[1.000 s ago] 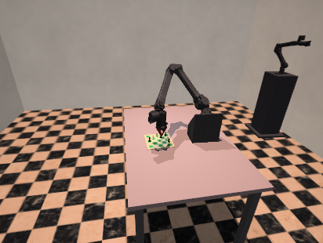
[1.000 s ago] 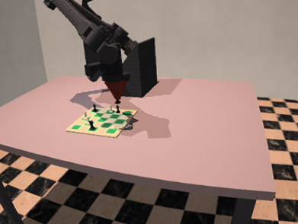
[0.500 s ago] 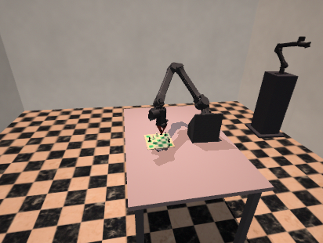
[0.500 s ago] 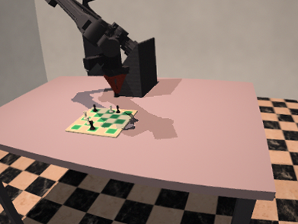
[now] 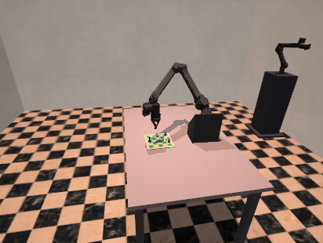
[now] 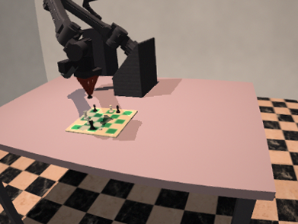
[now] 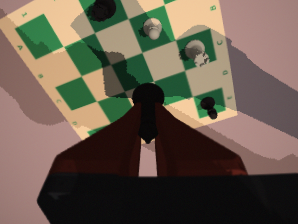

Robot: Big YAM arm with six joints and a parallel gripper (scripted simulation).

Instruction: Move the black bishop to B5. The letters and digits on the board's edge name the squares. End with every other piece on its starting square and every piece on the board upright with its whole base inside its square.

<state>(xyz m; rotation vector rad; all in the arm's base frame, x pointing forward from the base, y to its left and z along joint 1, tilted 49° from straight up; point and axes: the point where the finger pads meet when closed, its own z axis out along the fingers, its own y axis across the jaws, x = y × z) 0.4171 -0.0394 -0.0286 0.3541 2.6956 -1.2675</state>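
The white chess piece is 11 cm below my hand, 5 cm to the right of it and 1 cm behind it. The rest, counted from my hand: chessboard (13 cm below, 2 cm to the left, 2 cm behind).
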